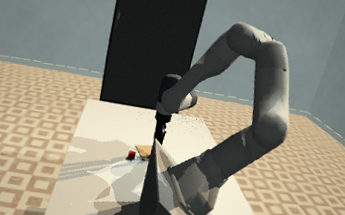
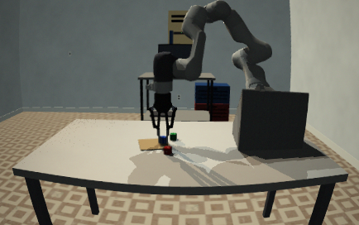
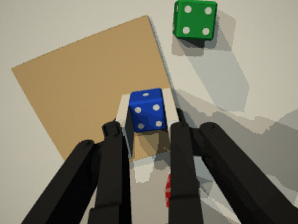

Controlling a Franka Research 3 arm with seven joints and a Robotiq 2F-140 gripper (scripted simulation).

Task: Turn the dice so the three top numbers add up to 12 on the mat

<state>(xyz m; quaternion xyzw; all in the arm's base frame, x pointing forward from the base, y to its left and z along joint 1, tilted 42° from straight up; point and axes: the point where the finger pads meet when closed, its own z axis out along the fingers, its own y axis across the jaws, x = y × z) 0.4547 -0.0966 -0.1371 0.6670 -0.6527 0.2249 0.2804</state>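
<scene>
Now: hand 20 mm above the blue die. Also, from my hand: red die: 30 mm behind, 110 mm to the left, 30 mm below; green die: 50 mm behind, 70 mm to the right, 30 mm below; tan mat: 50 mm ahead, 40 mm below.
</scene>
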